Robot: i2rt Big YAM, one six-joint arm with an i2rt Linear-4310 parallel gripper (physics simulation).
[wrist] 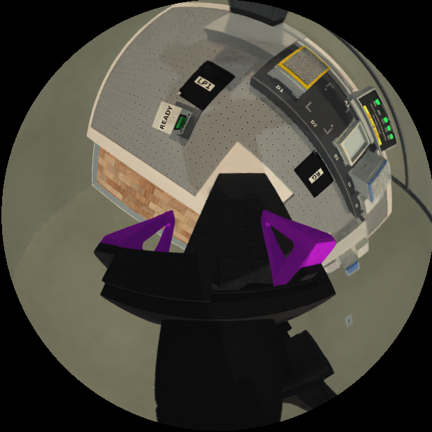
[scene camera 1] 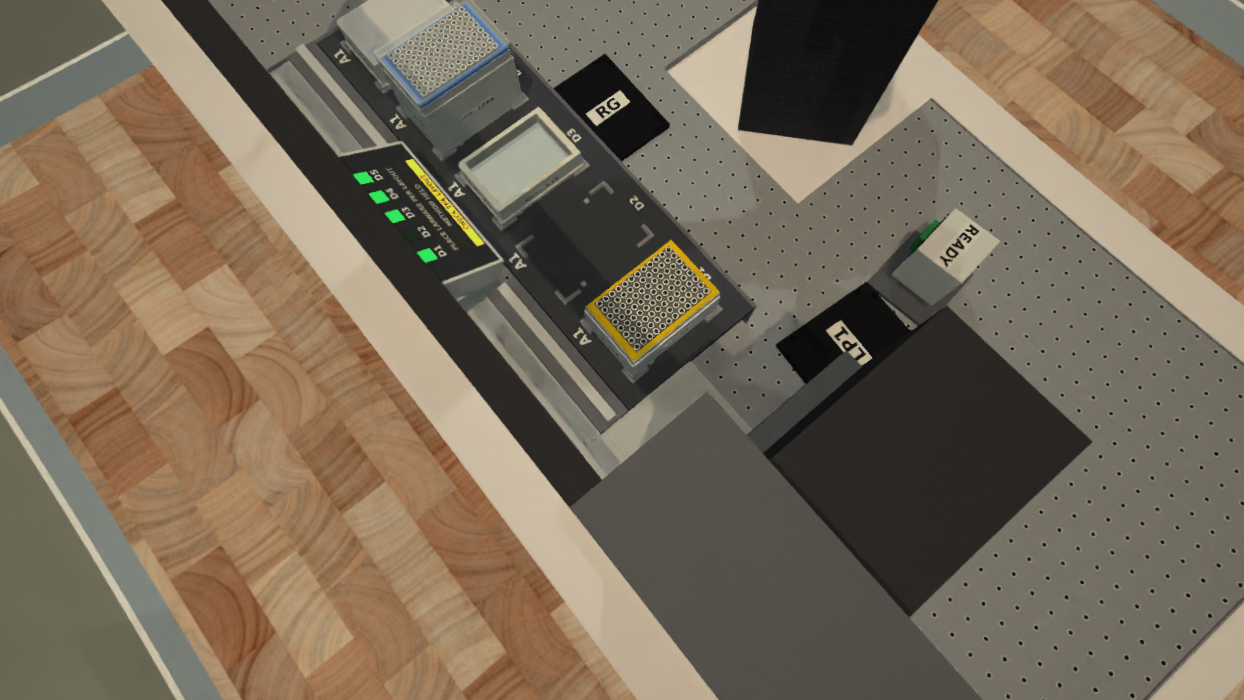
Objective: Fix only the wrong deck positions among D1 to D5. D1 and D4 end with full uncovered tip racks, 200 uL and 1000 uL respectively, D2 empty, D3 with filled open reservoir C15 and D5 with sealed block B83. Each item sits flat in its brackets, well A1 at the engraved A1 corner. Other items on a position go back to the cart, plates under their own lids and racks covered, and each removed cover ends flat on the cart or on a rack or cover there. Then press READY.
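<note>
A yellow-rimmed tip rack (scene camera 1: 652, 301) (wrist: 304, 67) sits uncovered and full on D1. D2 (scene camera 1: 600, 228) (wrist: 320, 111) holds no item. An open reservoir with pale content (scene camera 1: 520, 165) (wrist: 353, 142) stands on D3. A tall blue-rimmed tip rack (scene camera 1: 445, 53) (wrist: 378, 181) stands uncovered on D4. A pale item (scene camera 1: 369, 27) shows partly behind it on D5; its label cannot be read. The READY button (scene camera 1: 929, 233) (wrist: 182, 122) is green, on its grey box. My gripper (wrist: 217, 214) is open and empty, high above the bench beside the black column; it does not show in the scene view.
The status panel (scene camera 1: 421, 213) (wrist: 376, 120) has green lamps at D1, D3, D4 and D5; the D2 lamp is dark. Black pads LP1 (scene camera 1: 804, 348) (wrist: 215, 75) and RG (scene camera 1: 635, 134) (wrist: 305, 170) lie on the bench. A large dark box (scene camera 1: 930, 461) stands near LP1.
</note>
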